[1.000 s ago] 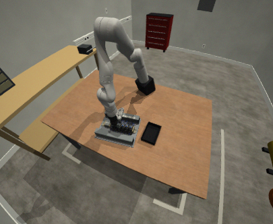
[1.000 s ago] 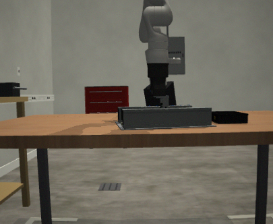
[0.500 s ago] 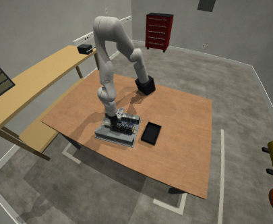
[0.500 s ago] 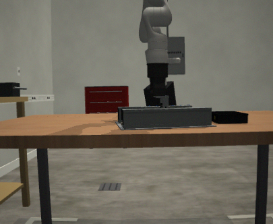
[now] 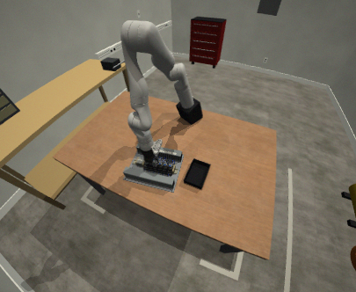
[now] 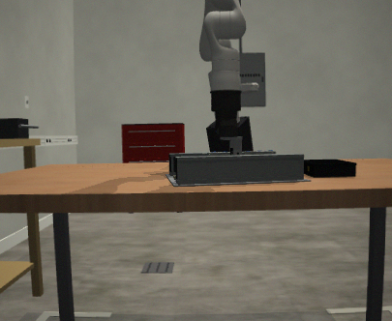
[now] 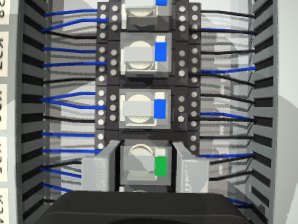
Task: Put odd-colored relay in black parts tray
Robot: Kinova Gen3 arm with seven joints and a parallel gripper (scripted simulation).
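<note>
Now: hand 1 cm to the left of the grey relay panel and 3 cm above it. Round my hand: black parts tray (3 cm behind, 25 cm to the left, 4 cm below).
</note>
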